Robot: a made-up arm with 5 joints.
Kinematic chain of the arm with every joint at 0, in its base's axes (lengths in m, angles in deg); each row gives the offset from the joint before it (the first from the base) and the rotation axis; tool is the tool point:
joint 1: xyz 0 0 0.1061 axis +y
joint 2: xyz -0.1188 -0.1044 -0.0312 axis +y
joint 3: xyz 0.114 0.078 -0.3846 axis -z
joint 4: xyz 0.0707 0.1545 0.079 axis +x
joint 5: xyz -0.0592 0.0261 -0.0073 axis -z
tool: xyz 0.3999 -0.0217 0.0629
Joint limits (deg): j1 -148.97..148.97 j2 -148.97..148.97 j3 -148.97..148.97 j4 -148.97..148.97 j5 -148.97..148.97
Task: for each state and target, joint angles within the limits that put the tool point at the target. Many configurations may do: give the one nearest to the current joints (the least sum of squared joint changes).
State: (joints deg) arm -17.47 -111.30 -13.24 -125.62 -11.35
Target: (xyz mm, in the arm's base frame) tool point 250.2 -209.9 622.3
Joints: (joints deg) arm 0.10 -105.35 36.86 -134.16 -31.56
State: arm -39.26 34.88 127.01 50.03 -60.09
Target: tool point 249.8 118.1 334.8
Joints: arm -55.18 13.43 80.81 54.14 -107.71
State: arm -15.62 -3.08 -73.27 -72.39 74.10
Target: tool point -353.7 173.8 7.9
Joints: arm -6.39 1.12 -80.50 -121.18 68.40
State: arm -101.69 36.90 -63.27 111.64 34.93
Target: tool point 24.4 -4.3 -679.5
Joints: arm -79.91 55.57 -103.44 132.55 72.88
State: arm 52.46 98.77 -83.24 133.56 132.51
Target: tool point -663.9 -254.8 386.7
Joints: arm 25.67 75.44 -88.65 121.03 124.79
